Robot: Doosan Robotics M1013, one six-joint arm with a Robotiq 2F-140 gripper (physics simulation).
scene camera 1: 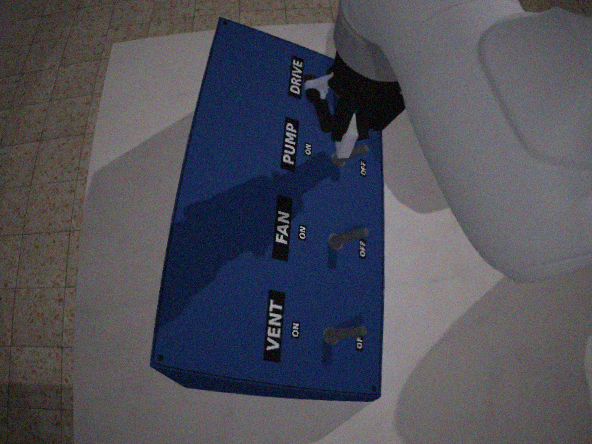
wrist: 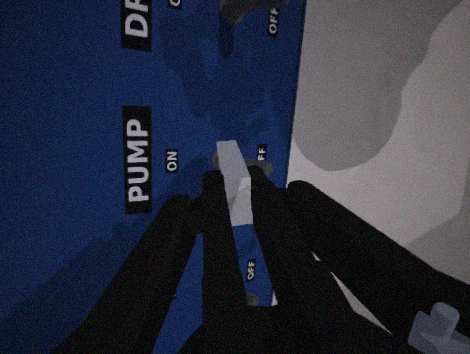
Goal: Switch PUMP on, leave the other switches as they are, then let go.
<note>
In view: my gripper (scene camera 1: 341, 147) and a blue switch panel (wrist: 114, 114).
My gripper also shows in the wrist view (wrist: 227, 158).
</note>
